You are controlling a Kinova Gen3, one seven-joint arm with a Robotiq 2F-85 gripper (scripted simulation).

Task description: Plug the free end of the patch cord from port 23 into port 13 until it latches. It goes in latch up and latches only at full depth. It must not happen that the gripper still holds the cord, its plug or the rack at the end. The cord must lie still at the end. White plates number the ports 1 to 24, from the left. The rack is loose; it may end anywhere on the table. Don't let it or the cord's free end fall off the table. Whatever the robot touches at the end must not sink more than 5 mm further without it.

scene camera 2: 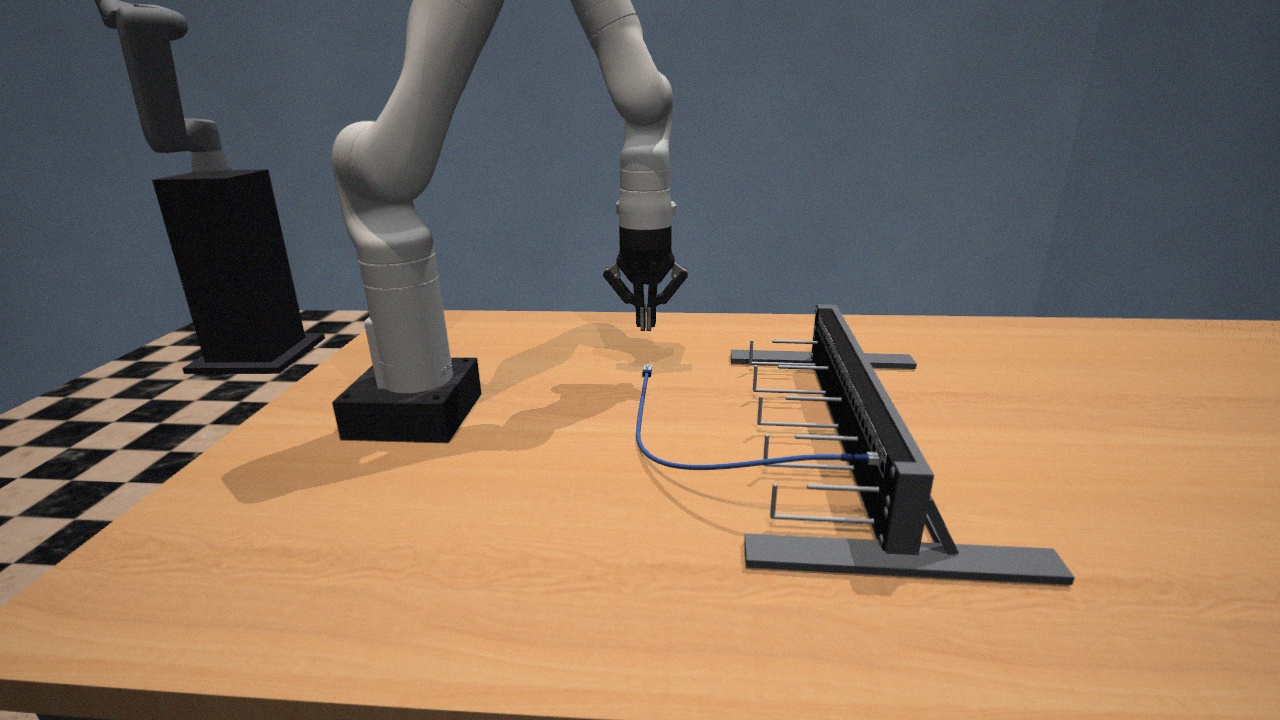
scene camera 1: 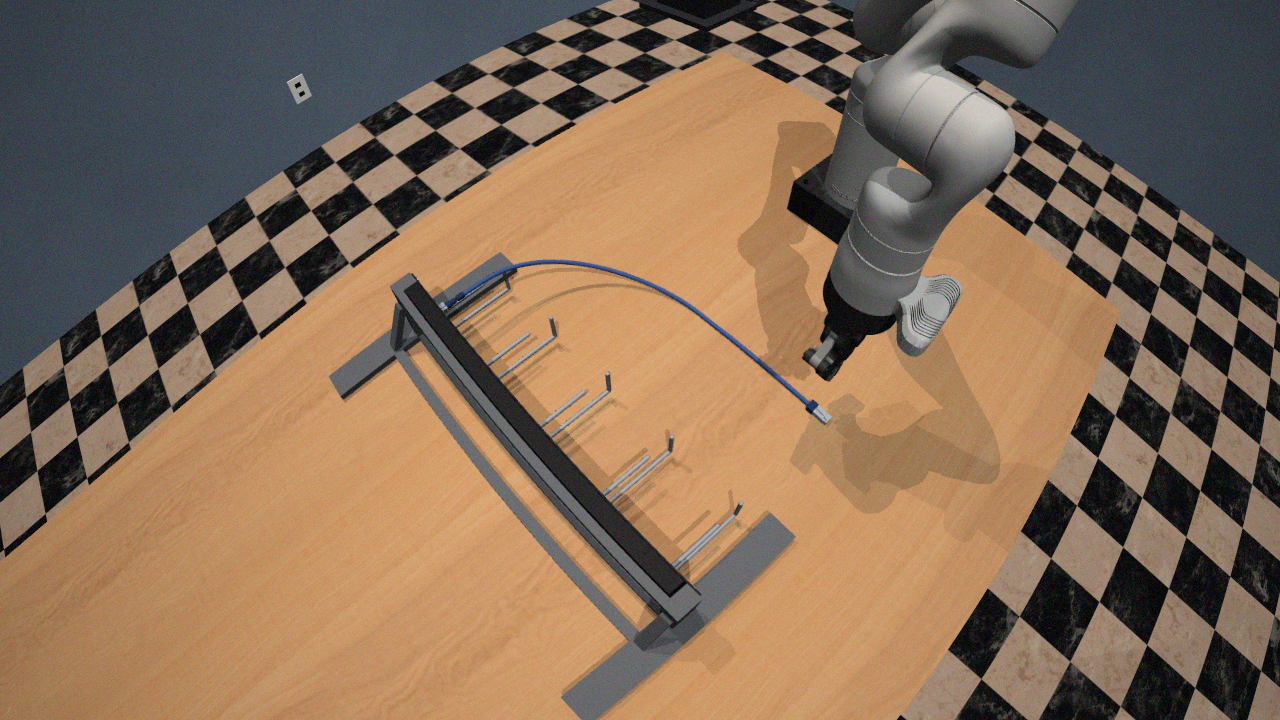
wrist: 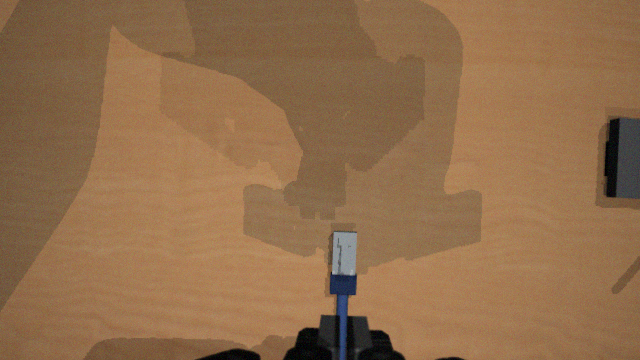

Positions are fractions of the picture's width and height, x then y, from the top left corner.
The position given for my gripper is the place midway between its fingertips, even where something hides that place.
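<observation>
There is a plug (wrist: 0.54, 0.78) that I can see in my wrist view. My own gripper (wrist: 0.54, 0.95) shows there too, and scene camera 2 gives me another look at the gripper (scene camera 2: 0.51, 0.46).
</observation>
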